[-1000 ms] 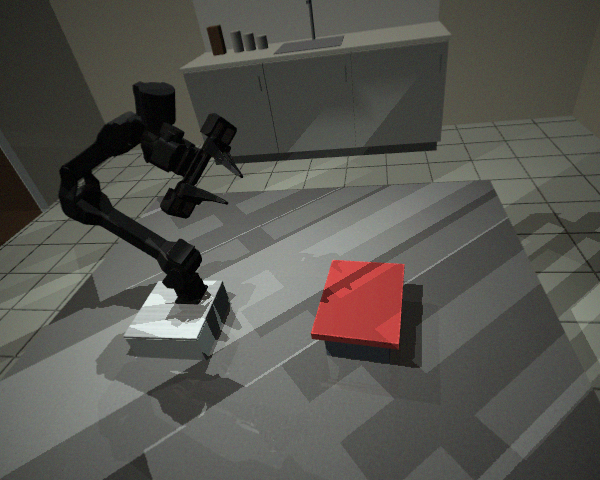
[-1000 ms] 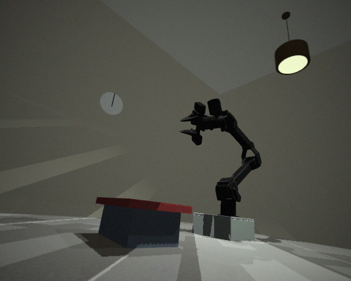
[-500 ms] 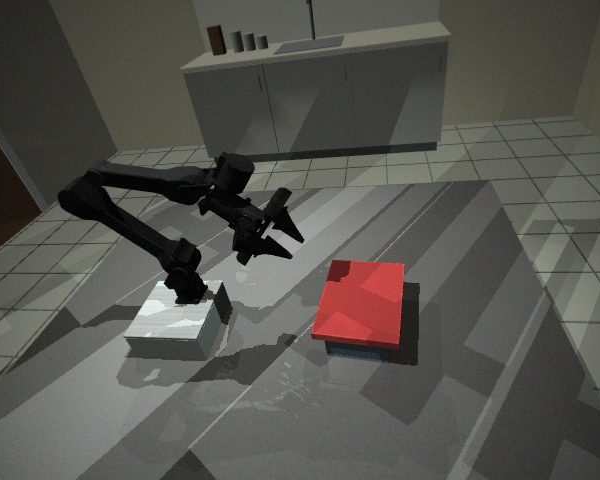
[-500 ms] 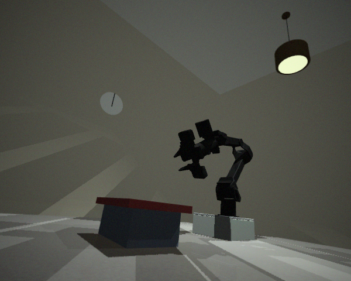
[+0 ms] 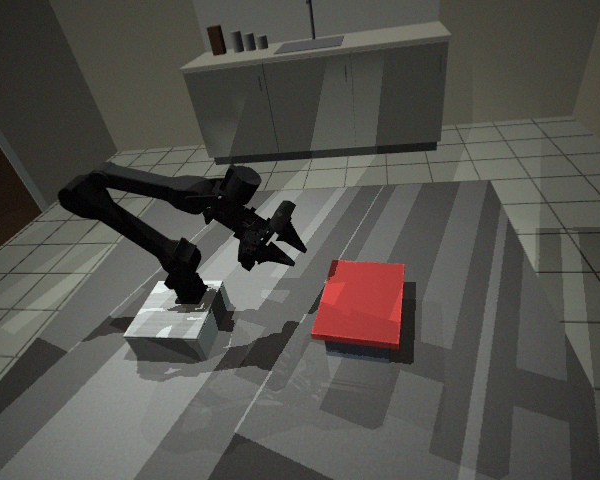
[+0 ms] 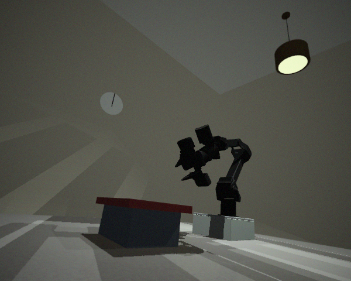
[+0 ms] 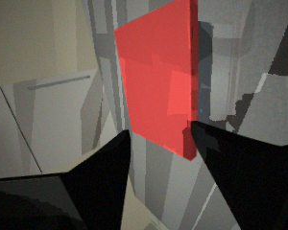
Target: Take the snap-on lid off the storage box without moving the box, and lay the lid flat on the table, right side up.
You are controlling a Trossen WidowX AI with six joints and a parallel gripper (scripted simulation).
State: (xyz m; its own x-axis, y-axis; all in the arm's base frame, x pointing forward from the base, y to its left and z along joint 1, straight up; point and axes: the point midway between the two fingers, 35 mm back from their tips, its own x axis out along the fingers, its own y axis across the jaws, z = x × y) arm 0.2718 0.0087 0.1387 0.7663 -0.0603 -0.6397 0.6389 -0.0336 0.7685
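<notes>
My gripper tip is 130 mm short of the red lid, 10 mm to the left of it and 110 mm above it. Round my gripper tip: storage box: 130 mm ahead, 10 mm to the right, 150 mm below.
</notes>
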